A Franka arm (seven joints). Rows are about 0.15 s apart.
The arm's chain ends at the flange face. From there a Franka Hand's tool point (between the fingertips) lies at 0.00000 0.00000 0.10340 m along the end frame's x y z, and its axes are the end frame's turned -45 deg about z.
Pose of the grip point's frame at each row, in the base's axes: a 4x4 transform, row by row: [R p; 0 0 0 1], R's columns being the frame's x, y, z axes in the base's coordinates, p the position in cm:
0.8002 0.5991 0.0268 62.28; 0.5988 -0.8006 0.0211 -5.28; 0.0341 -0.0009 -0.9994 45.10; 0 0 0 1
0.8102 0.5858 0.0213 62.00; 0.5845 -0.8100 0.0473 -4.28; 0.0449 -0.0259 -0.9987 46.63; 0 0 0 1
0.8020 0.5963 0.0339 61.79; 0.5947 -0.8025 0.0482 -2.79; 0.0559 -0.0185 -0.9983 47.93; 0 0 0 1
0.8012 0.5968 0.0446 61.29; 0.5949 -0.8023 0.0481 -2.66; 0.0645 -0.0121 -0.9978 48.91; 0 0 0 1
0.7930 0.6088 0.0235 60.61; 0.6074 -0.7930 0.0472 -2.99; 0.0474 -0.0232 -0.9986 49.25; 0 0 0 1
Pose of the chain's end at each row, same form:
0.9895 -0.1422 0.0268 62.00; -0.1427 -0.9895 0.0211 -5.50; 0.0235 -0.0247 -0.9994 55.43; 0 0 0 1
0.9871 -0.1587 0.0213 61.78; -0.1595 -0.9861 0.0473 -4.77; 0.0134 -0.0501 -0.9987 56.96; 0 0 0 1
0.9887 -0.1455 0.0339 61.44; -0.1469 -0.9880 0.0482 -3.29; 0.0264 -0.0526 -0.9983 58.25; 0 0 0 1
0.9885 -0.1445 0.0446 60.83; -0.1467 -0.9880 0.0481 -3.16; 0.0371 -0.0542 -0.9978 59.23; 0 0 0 1
0.9912 -0.1302 0.0235 60.37; -0.1312 -0.9902 0.0472 -3.48; 0.0171 -0.0499 -0.9986 59.58; 0 0 0 1

